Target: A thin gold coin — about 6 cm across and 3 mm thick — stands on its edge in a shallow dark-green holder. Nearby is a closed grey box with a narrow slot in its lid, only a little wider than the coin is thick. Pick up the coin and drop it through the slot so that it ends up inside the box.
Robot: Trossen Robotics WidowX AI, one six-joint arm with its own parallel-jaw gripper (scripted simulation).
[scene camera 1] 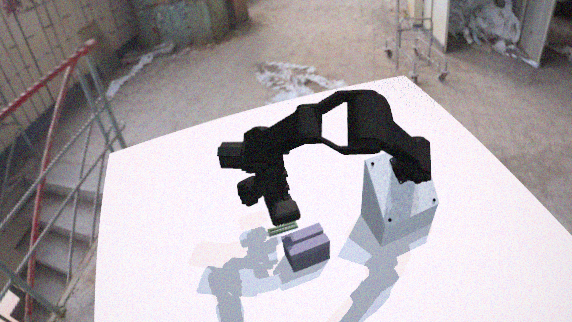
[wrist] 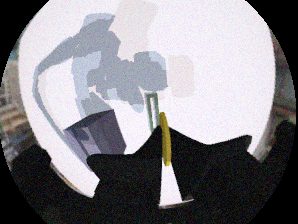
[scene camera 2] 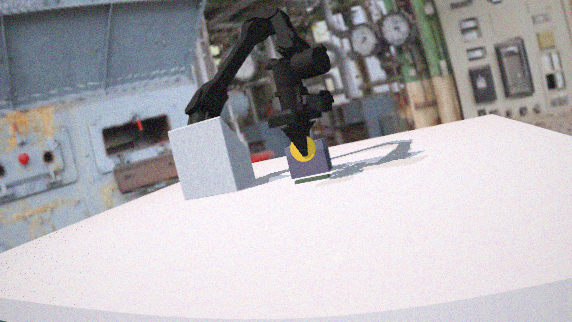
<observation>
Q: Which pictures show the gripper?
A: Scene camera 1, the wrist view and scene camera 2: all of them.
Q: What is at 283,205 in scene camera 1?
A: The gripper.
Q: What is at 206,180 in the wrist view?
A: The gripper.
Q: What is the gripper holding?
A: A coin.
</observation>
